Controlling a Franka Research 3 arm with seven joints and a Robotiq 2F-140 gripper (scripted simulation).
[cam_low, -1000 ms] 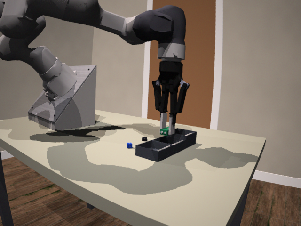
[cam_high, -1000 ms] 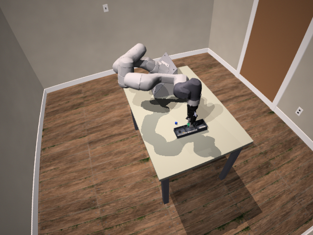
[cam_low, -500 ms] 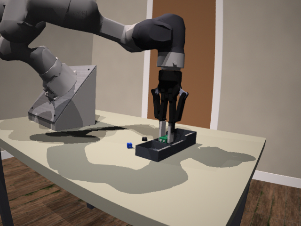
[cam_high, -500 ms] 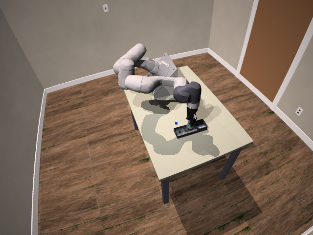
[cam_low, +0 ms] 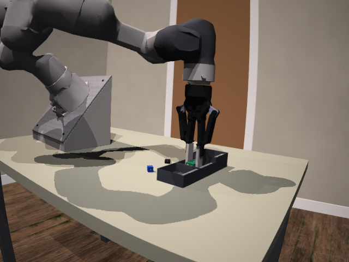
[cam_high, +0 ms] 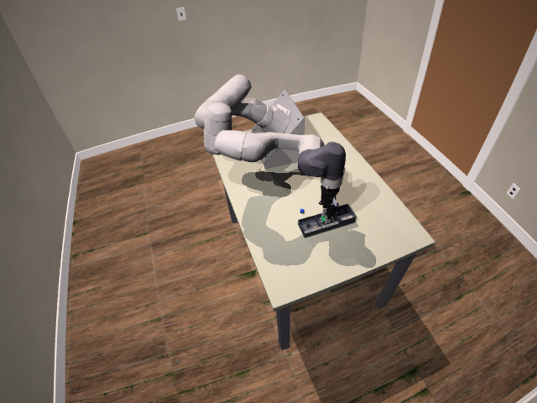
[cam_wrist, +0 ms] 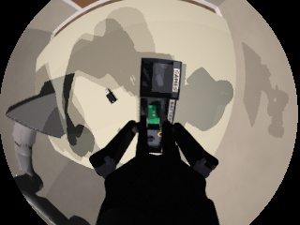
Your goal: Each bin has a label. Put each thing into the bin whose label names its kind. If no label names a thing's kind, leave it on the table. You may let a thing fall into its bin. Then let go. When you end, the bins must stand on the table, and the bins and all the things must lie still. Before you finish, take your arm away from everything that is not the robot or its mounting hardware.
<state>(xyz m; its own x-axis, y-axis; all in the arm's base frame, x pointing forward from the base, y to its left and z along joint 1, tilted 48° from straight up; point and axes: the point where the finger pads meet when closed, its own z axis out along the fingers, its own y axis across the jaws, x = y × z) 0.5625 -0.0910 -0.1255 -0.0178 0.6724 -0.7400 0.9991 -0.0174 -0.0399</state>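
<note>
Right now the green block is 10 mm to the right of my hand and 30 mm below it. Round my hand: tan ring 30 mm ahead, 60 mm to the right, 40 mm below; small blue cube 90 mm behind, 80 mm to the right, 40 mm below; joined bins 10 mm ahead, 30 mm below.
</note>
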